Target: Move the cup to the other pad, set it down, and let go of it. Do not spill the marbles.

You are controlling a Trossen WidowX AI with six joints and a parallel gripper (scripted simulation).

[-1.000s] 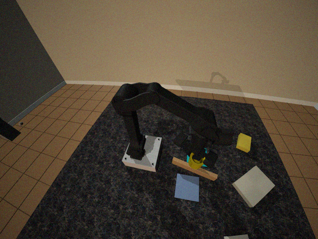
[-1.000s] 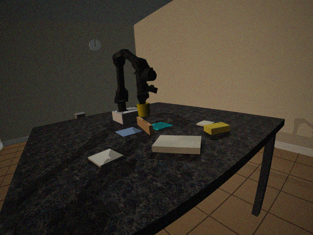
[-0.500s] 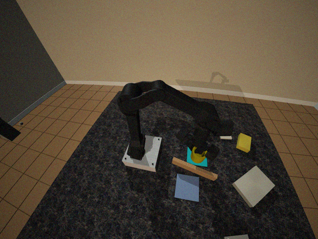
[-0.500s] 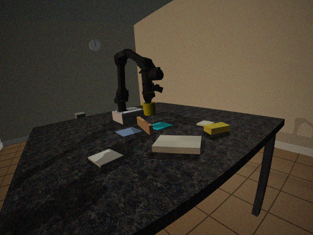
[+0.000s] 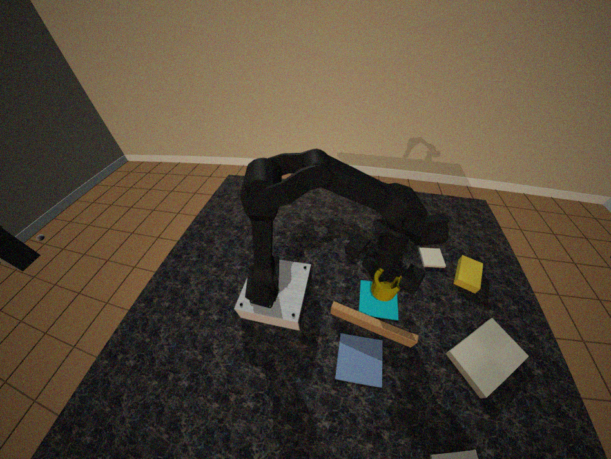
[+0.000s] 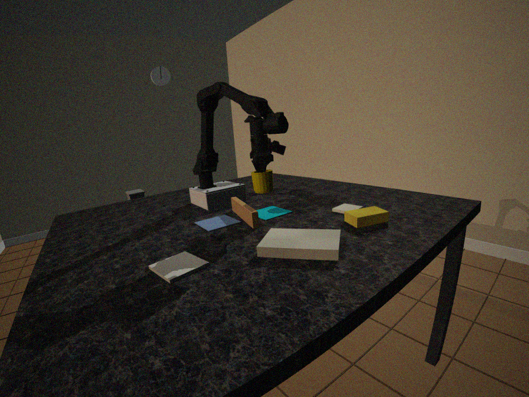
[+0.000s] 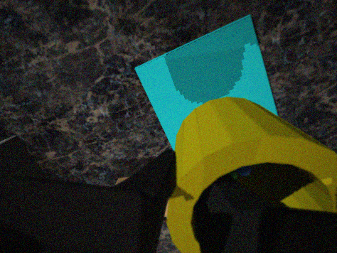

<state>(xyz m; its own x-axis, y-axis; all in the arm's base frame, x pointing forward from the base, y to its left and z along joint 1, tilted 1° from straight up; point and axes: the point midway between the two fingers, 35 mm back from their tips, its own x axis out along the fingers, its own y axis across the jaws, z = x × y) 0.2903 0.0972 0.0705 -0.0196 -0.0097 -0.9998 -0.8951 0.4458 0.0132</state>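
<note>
My gripper tip is now 90 mm to the left of the wooden block, 90 mm above it and 10 mm short of it. From my gripper tip the other things lie so: yellow cup (20 mm ahead, 10 mm to the right); grey-blue pad (180 mm to the right, 120 mm below); white slab (330 mm ahead, 110 mm to the right, 100 mm below).
</note>
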